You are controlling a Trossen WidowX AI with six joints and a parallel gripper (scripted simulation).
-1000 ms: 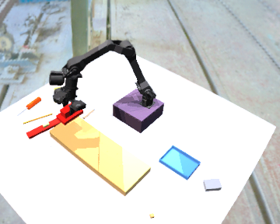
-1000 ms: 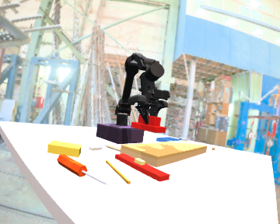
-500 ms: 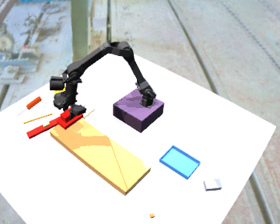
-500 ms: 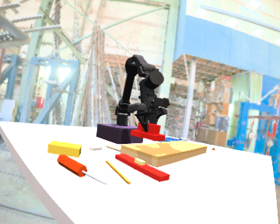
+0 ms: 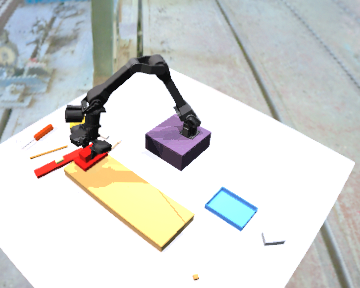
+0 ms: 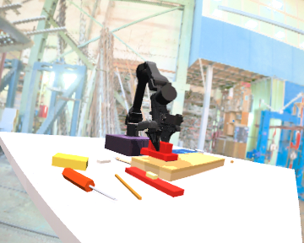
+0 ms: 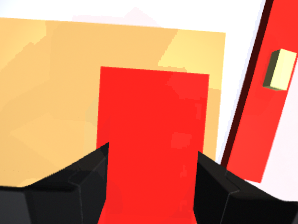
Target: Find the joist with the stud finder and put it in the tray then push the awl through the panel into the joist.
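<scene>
Right now my gripper tip is 130 mm to the left of the red level, 60 mm short of it and 60 mm above it. Round my gripper tip: tan-handled pointed tool: 190 mm behind, 70 mm below, 20 mm to the right; stud finder: 20 mm behind, 20 mm above; small white piece: 180 mm behind, 110 mm to the right, 70 mm below.
</scene>
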